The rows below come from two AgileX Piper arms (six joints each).
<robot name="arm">
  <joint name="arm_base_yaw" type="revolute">
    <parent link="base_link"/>
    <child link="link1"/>
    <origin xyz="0 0 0.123" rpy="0 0 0"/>
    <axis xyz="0 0 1"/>
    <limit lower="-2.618" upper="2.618"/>
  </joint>
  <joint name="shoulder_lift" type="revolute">
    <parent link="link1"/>
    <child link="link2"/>
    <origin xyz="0 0 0" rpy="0 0 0"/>
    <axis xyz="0 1 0"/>
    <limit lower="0" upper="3.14"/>
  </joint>
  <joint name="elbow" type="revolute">
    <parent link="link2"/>
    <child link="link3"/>
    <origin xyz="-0.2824 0 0.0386" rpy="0 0 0"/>
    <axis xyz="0 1 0"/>
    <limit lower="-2.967" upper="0"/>
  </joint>
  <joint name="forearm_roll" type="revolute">
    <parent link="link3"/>
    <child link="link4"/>
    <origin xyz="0.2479 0 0.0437" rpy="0 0 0"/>
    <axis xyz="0.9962 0 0.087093"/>
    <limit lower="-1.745" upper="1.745"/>
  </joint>
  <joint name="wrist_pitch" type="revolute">
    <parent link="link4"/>
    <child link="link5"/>
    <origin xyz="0 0 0" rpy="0 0 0"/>
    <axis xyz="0 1 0"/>
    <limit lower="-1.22" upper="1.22"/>
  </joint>
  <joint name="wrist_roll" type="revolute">
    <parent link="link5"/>
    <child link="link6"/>
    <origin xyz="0.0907 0 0.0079" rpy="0 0 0"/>
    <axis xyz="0.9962 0 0.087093"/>
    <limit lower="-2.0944" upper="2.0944"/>
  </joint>
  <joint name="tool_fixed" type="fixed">
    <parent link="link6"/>
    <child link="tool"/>
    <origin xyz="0 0 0" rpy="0 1.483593 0"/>
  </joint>
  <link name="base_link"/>
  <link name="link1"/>
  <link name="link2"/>
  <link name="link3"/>
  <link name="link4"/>
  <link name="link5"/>
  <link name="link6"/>
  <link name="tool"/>
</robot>
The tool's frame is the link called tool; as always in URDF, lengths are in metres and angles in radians.
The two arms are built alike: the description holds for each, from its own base.
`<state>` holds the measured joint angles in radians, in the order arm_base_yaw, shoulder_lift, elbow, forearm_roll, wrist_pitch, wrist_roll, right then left.
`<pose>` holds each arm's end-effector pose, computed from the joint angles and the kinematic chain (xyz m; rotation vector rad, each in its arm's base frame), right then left.
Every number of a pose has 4 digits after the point. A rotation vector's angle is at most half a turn.
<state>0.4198 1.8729 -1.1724 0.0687 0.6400 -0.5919 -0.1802 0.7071 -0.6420 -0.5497 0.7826 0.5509</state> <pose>0.3336 0.1530 0.1683 -1.3066 2.5002 0.0313 0.1183 -0.0556 0.3100 0.5553 2.1622 -0.4451</pose>
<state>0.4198 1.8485 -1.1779 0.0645 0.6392 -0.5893 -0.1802 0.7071 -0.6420 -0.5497 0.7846 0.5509</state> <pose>0.3337 0.1528 0.1787 -1.2938 2.4727 0.0246 0.1181 -0.0557 0.3099 0.5564 2.1638 -0.4459</pose>
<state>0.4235 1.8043 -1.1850 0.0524 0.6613 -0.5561 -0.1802 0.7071 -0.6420 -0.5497 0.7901 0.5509</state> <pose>0.3304 0.1521 0.1959 -1.2565 2.4601 0.0203 0.1178 -0.0558 0.3095 0.5596 2.1679 -0.4482</pose>
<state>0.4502 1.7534 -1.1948 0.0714 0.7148 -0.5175 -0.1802 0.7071 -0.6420 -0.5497 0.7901 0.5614</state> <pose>0.3194 0.1591 0.2151 -1.2266 2.4667 0.0609 0.1178 -0.0558 0.3095 0.5707 2.1640 -0.4425</pose>
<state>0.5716 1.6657 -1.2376 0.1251 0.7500 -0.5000 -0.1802 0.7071 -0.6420 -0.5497 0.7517 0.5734</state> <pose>0.2910 0.1964 0.2570 -1.2771 2.3352 0.1666 0.1203 -0.0550 0.3117 0.5612 2.1309 -0.4197</pose>
